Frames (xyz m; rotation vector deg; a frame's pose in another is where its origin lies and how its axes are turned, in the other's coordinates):
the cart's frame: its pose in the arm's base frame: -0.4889 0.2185 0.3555 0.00 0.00 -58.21
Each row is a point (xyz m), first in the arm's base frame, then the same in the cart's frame.
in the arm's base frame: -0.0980 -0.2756 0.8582
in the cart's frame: 0.6259 0.0720 0.5027
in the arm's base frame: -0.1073 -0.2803 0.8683
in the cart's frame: 0.6250 0.0616 0.5128
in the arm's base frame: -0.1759 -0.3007 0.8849
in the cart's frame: 0.6062 -0.0075 0.5294
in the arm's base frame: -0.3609 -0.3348 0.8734
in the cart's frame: 0.5377 -0.1827 0.5179
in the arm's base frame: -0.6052 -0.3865 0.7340
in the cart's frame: 0.4530 -0.4176 0.3785
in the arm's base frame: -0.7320 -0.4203 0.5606
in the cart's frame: 0.4149 -0.5432 0.2051
